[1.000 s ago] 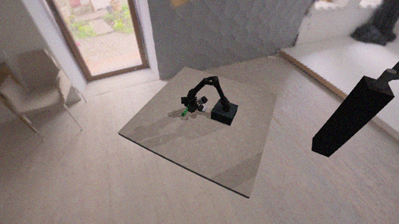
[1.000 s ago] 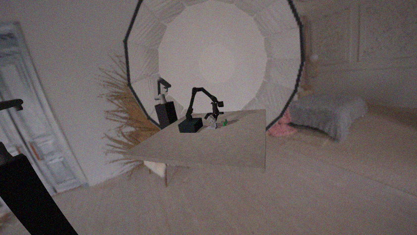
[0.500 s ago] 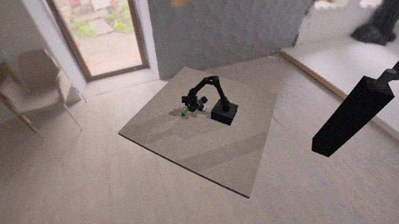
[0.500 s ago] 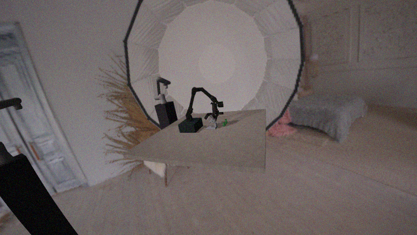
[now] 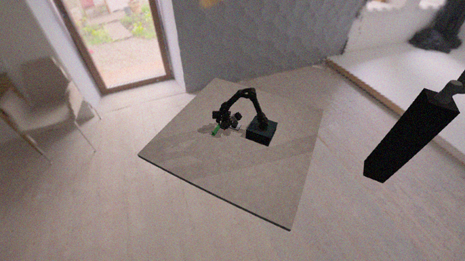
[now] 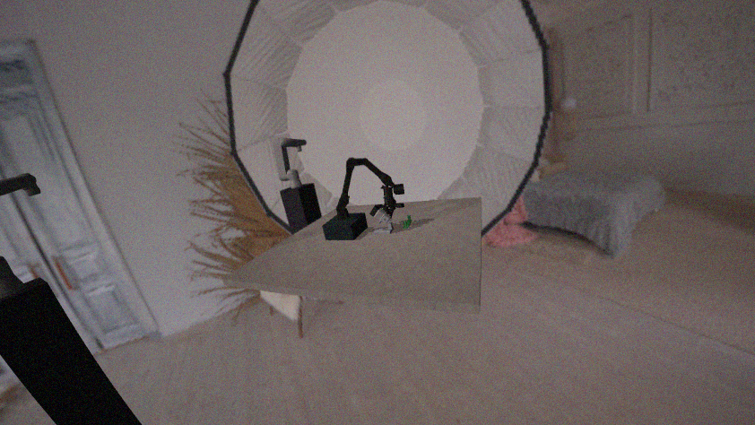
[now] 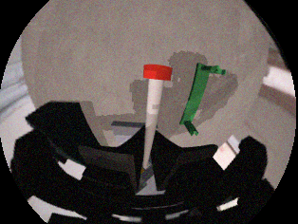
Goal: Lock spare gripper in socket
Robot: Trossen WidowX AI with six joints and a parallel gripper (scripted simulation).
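Right now my gripper tip is 7 cm to the left of the grey mount. Round my gripper tip: spare gripper 3 cm behind, 8 cm to the right, 6 cm above; then green strip 10 cm ahead, 4 cm to the left, 3 cm below.
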